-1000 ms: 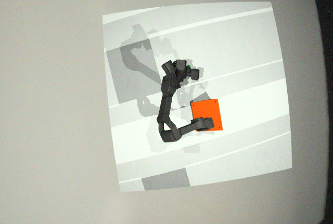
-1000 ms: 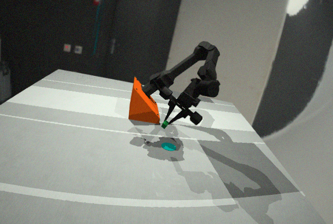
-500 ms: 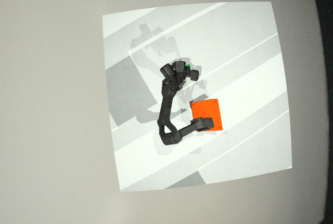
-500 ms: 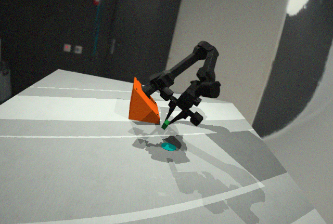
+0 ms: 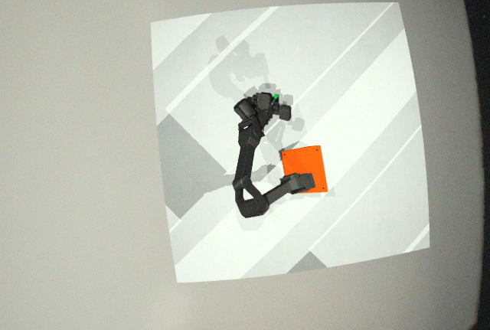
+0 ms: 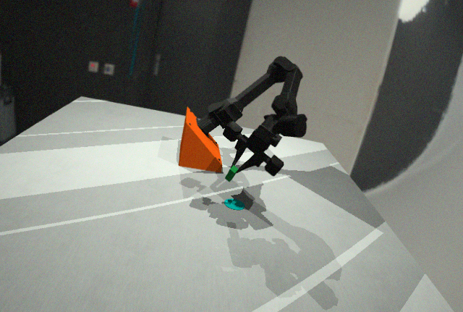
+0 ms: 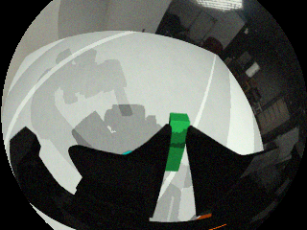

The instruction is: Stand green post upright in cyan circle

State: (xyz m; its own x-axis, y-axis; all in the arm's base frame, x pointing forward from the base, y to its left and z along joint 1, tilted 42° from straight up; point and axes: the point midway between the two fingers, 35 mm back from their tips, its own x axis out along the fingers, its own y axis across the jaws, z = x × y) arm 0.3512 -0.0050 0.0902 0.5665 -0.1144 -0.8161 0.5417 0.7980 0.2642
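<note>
Right now the cyan circle is 12 cm below my gripper tip, 3 cm to the left of it and 2 cm behind it. The rest, counted from my gripper tip: green post 2 cm below, 1 cm behind.
</note>
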